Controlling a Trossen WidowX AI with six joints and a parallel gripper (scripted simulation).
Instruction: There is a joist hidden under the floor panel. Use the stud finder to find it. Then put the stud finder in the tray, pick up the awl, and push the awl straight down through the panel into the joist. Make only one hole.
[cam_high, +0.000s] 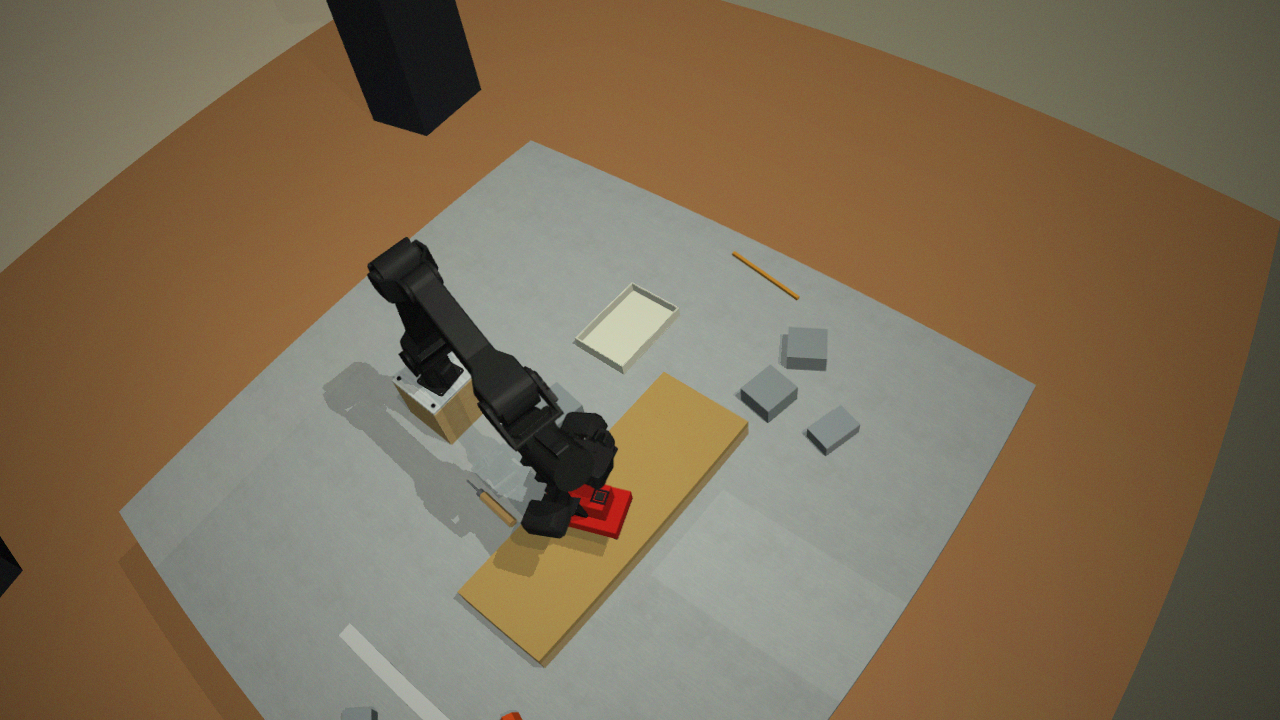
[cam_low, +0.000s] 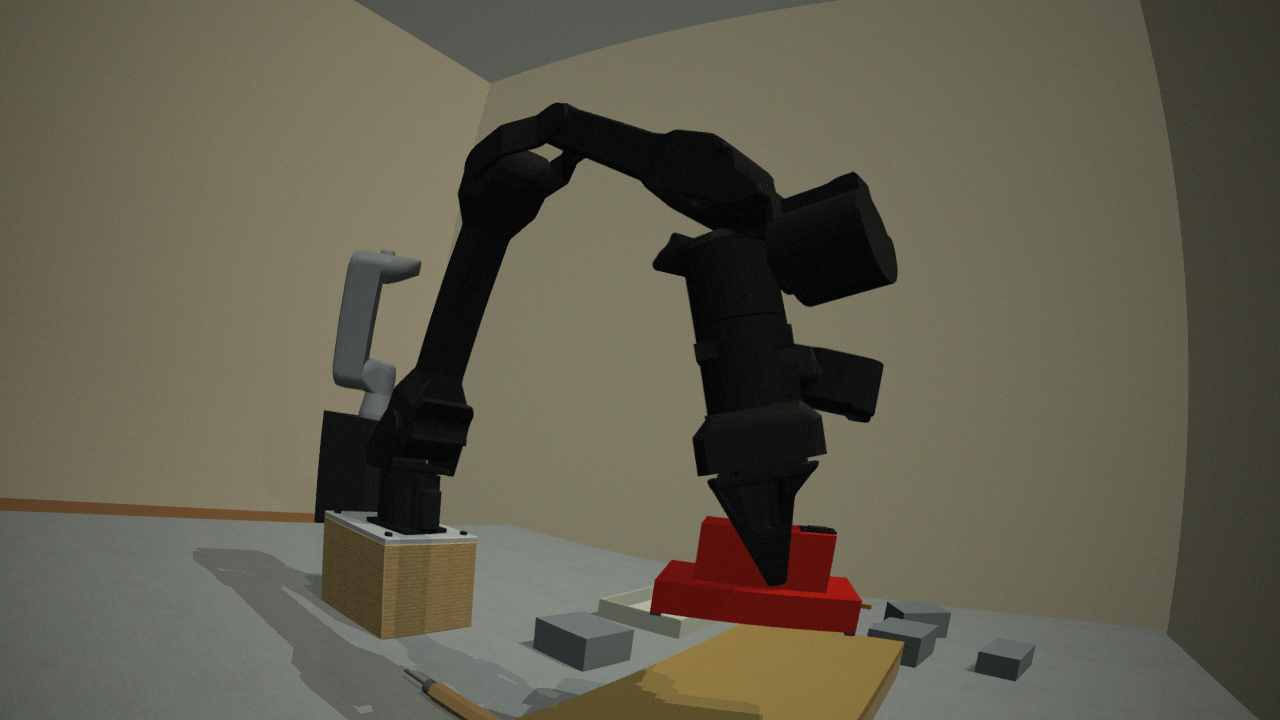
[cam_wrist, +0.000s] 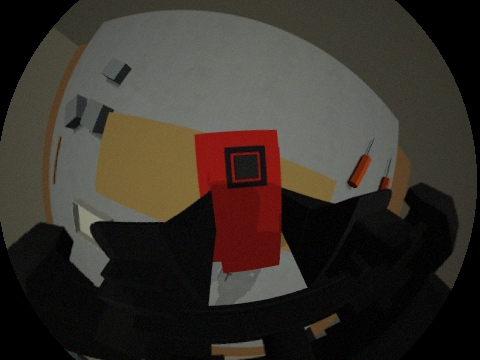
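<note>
Right now the square indicator is 30 mm above my gripper tip, 20 mm ahead of it and 10 mm to the left of it. Also, from my gripper tip: red stud finder 20 mm above, 10 mm ahead; awl 230 mm behind, 150 mm below, 40 mm to the right; white strip 380 mm to the right, 150 mm below, 140 mm behind.
</note>
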